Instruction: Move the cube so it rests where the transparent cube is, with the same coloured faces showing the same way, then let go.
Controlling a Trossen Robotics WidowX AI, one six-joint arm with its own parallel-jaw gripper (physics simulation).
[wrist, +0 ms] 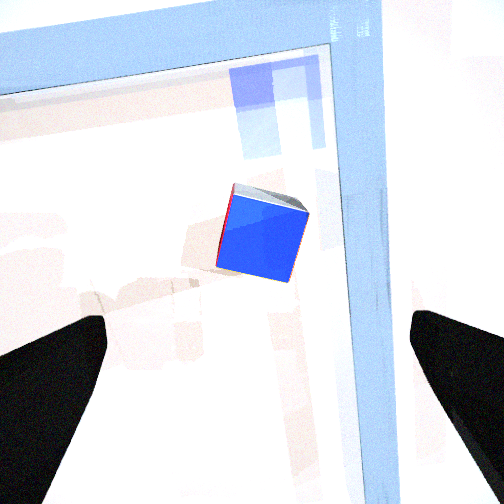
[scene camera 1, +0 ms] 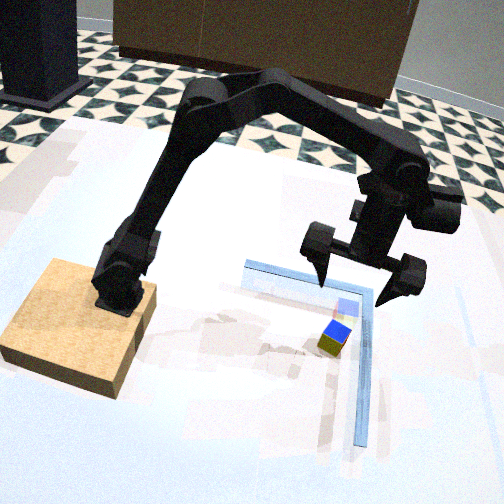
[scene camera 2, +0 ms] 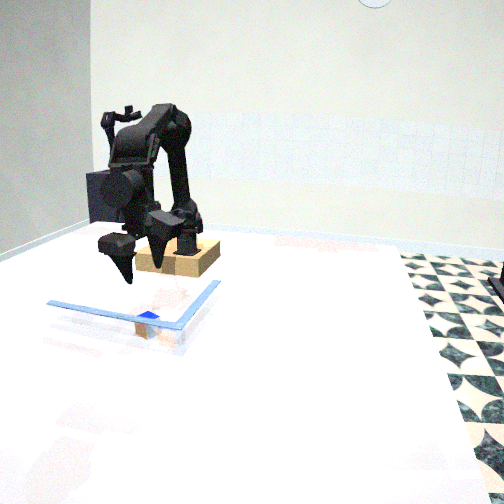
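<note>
The cube [scene camera 1: 336, 337] lies on the white table, blue face up, with a yellow-olive side toward scene camera 1. In the wrist view the cube [wrist: 262, 236] shows its blue top, a thin red left edge and a grey far edge. The transparent cube [scene camera 1: 347, 308] sits just beyond it, in the inner corner of the light blue L-shaped frame; it shows faintly in the wrist view [wrist: 277, 105]. My gripper [scene camera 1: 362, 282] is open and empty, hovering above the cube, fingers apart on either side. In scene camera 2 the gripper [scene camera 2: 142, 262] hangs above the cube [scene camera 2: 147, 321].
A light blue L-shaped frame [scene camera 1: 364, 340] borders the cube on the far and right sides. The arm's base stands on a wooden block [scene camera 1: 78, 324] at the left. A dark pillar [scene camera 1: 38, 45] and a brown cabinet [scene camera 1: 265, 35] stand beyond the table.
</note>
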